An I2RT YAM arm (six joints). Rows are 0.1 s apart.
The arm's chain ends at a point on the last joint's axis. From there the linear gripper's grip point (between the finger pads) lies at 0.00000 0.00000 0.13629 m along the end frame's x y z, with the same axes.
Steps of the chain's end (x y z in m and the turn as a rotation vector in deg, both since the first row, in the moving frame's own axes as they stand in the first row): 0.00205, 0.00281, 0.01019, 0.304, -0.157, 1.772; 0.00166, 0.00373, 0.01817, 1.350, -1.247, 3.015; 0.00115, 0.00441, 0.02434, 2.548, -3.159, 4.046; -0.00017, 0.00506, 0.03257, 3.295, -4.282, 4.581; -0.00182, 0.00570, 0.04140, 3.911, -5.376, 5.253
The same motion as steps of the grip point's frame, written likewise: 0.00169, 0.00208, 0.01019, 0.304, -0.157, 1.772; -0.00122, 0.00044, 0.01810, 1.350, -1.247, 3.015; -0.00614, -0.00191, 0.02400, 2.548, -3.159, 4.046; -0.01002, -0.00316, 0.03196, 3.295, -4.282, 4.581; -0.01414, -0.00415, 0.04048, 3.911, -5.376, 5.253
